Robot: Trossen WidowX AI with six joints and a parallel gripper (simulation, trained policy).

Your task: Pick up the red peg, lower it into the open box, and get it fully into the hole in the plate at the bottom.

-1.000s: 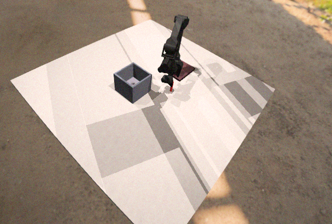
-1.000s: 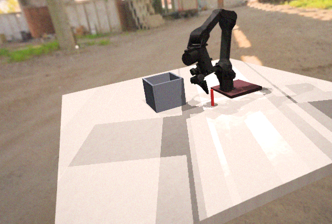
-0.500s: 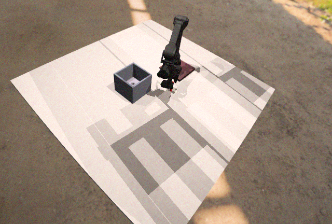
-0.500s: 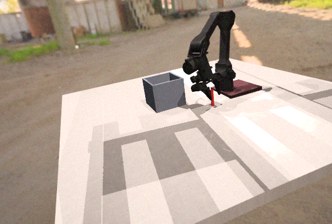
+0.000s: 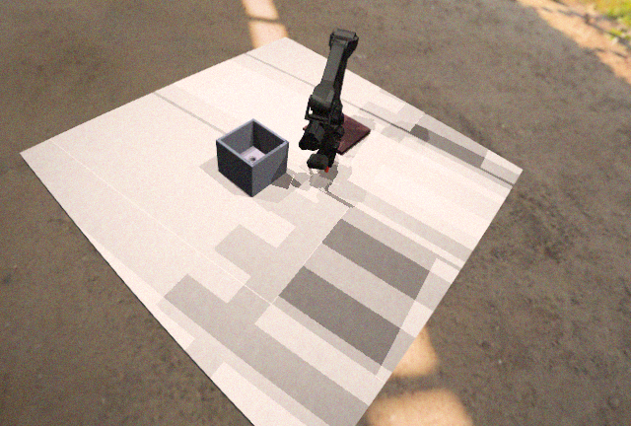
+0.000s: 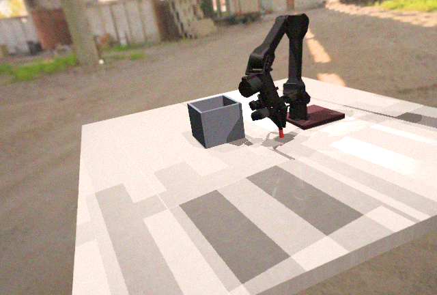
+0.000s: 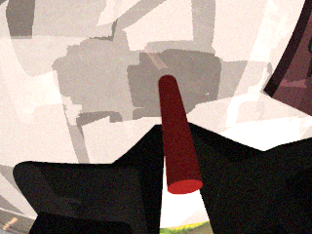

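Now: gripper tip 18 cm short of the plate and 19 cm to the left of it. Round my gripper tip: red peg 1 cm to the right.
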